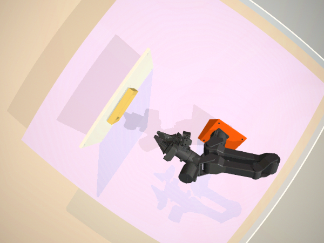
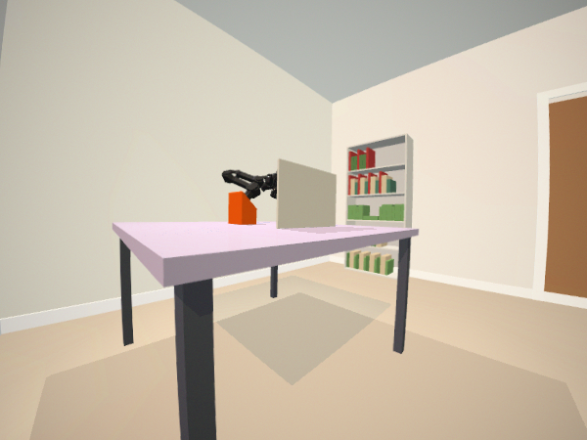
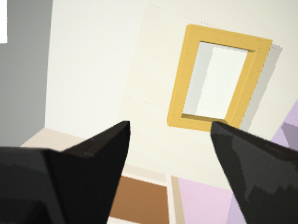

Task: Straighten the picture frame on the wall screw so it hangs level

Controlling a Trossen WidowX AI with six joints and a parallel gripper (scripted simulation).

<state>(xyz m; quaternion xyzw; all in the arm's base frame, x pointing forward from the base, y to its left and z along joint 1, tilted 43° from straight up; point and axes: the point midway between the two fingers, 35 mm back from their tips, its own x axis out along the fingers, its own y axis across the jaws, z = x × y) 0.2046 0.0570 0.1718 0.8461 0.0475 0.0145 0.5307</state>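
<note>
The picture frame lies 19 cm ahead of my gripper tip and 9 cm below it. Round my gripper tip: wall panel (20 cm ahead, 1 cm to the right, 10 cm below).
</note>
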